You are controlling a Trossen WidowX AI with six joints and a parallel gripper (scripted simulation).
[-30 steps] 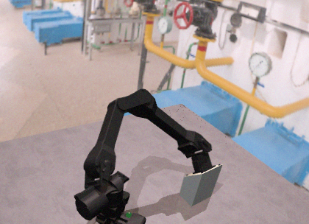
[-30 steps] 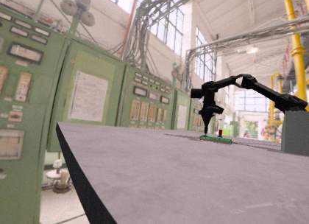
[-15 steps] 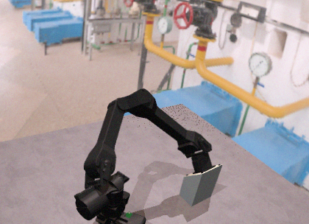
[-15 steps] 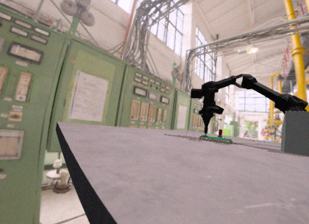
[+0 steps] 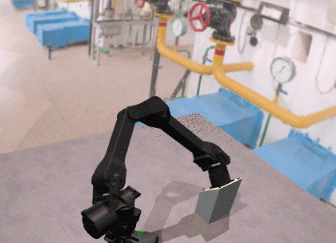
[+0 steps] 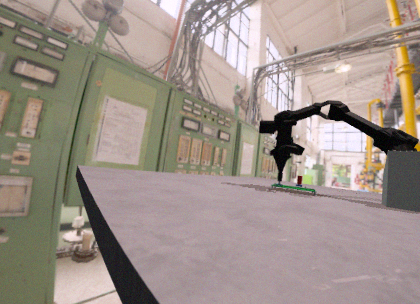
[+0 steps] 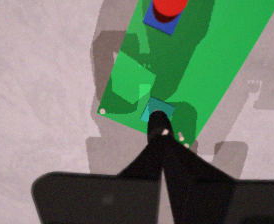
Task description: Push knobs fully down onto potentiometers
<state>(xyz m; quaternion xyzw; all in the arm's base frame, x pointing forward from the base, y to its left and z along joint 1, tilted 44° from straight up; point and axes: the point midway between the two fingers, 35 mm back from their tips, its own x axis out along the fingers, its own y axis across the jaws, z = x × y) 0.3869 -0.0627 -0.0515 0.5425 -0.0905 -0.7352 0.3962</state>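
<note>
The black knob is 1 cm below my gripper tip. From my gripper tip the other things lie so: red knob 7 cm behind, 4 cm to the right, 2 cm below.
</note>
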